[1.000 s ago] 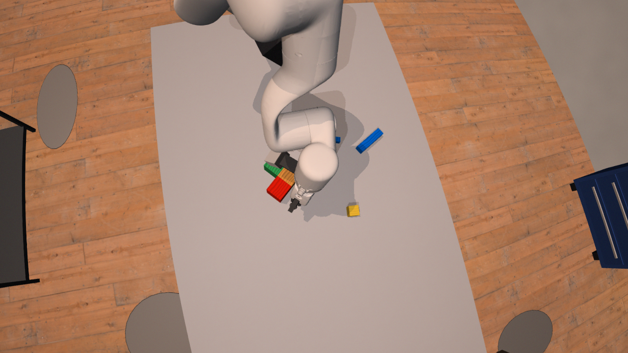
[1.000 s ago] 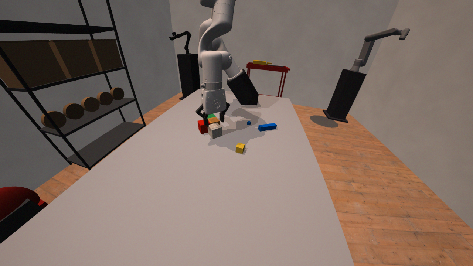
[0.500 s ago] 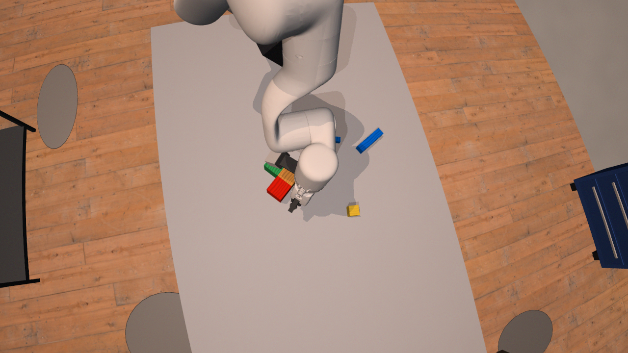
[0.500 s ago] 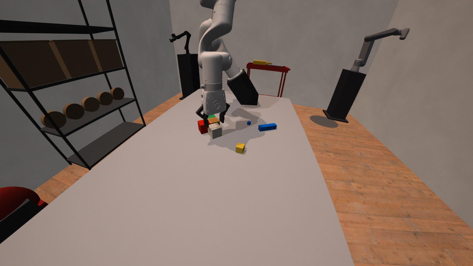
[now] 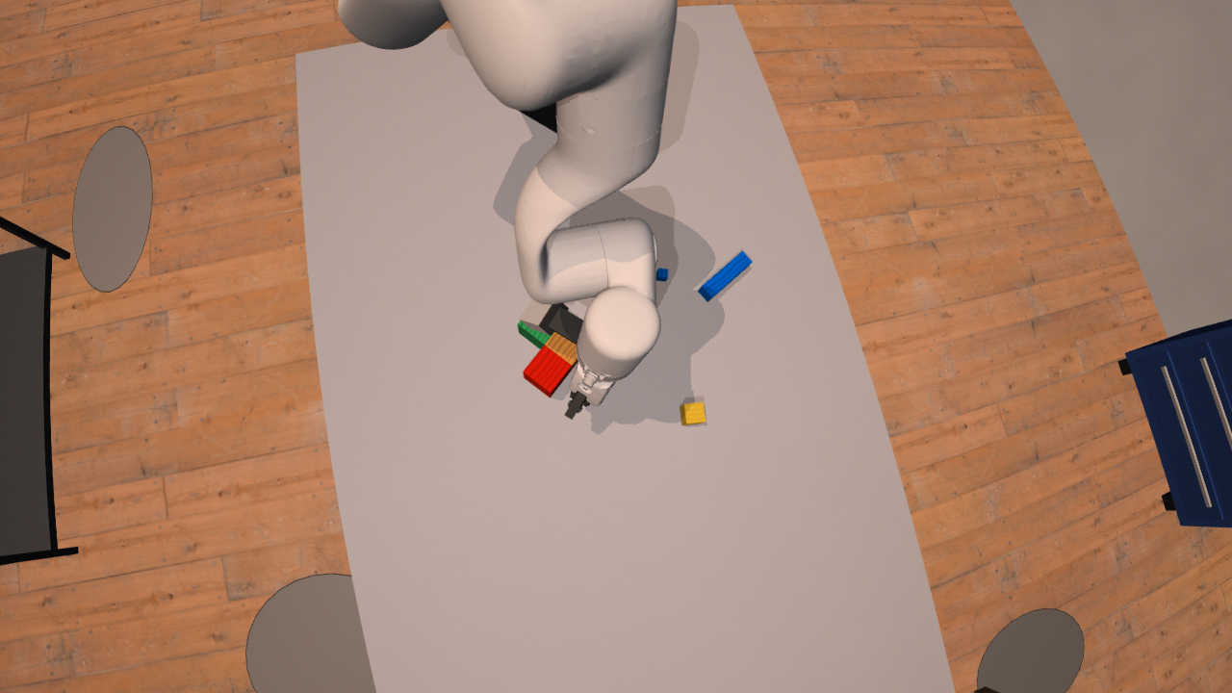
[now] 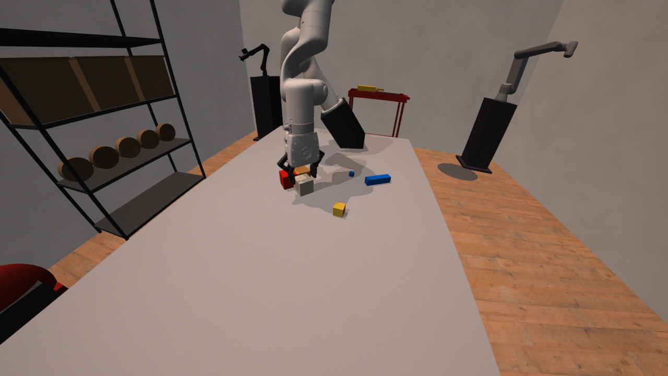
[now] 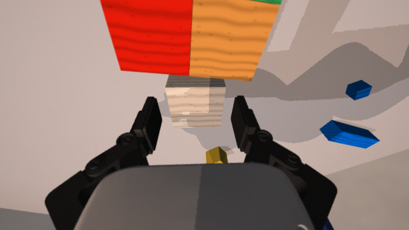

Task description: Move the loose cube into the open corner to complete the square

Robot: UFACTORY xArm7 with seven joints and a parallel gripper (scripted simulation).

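Now: the white cube 40 mm below my hand. Also, from my hand: red cube (20 mm behind, 70 mm to the right, 40 mm below); orange cube (50 mm behind, 30 mm to the right, 40 mm below); green cube (90 mm behind, 70 mm to the right, 40 mm below).
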